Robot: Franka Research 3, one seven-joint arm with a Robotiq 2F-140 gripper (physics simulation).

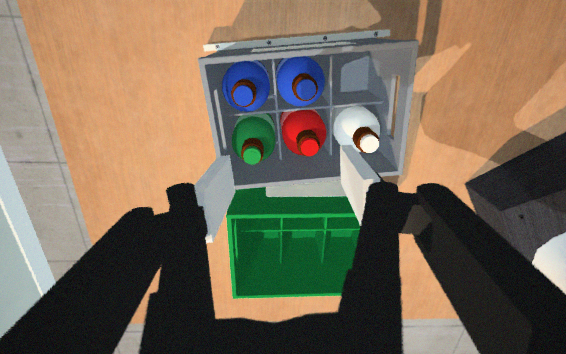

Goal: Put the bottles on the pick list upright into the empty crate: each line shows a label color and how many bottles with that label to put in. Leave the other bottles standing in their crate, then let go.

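Observation:
The grey crate (295, 168) holds upright bottles, seen from above. A blue bottle (244, 75) and a second blue bottle (300, 70) are in the back row, left and middle; the back right compartment holds no bottle. A green bottle (253, 131), a red bottle (303, 125) and a white bottle (354, 122) stand in the front row from left to right. The green crate (290, 282) is in front of the grey one; its visible compartments hold no bottles, and its right part is hidden by a finger. My gripper (286, 169) is open and empty, above the area where the crates meet. The pick list is not readable here.
A pale strip with screws (295, 41) runs behind the grey crate. A dark block (520, 200) is at the right, with part of a white rounded object (554, 260) beside it. The wooden table (125, 100) ends at the left, beside grey floor tiles (37, 125).

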